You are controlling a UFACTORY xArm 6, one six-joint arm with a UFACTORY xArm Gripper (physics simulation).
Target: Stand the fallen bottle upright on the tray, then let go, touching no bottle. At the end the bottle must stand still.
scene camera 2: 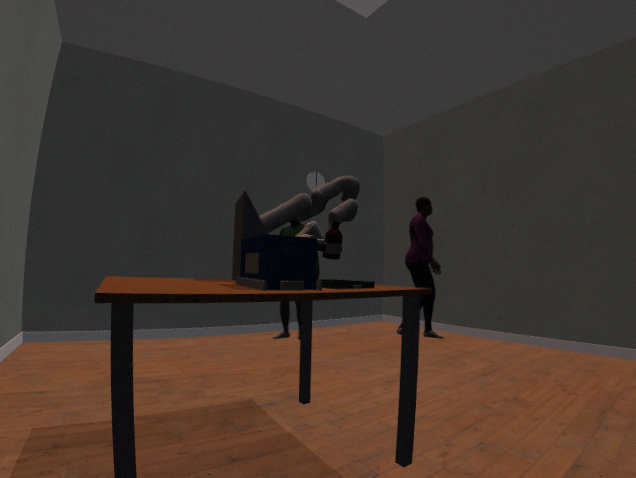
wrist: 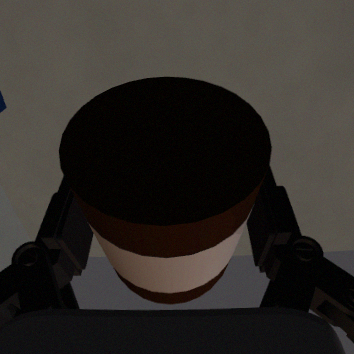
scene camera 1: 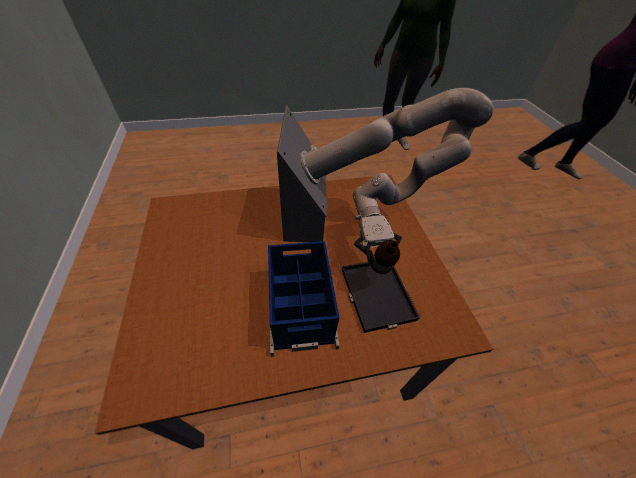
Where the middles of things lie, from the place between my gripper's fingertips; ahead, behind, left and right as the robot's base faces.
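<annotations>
Brown bottle (wrist: 165, 170): 30 mm above my hand.
</annotations>
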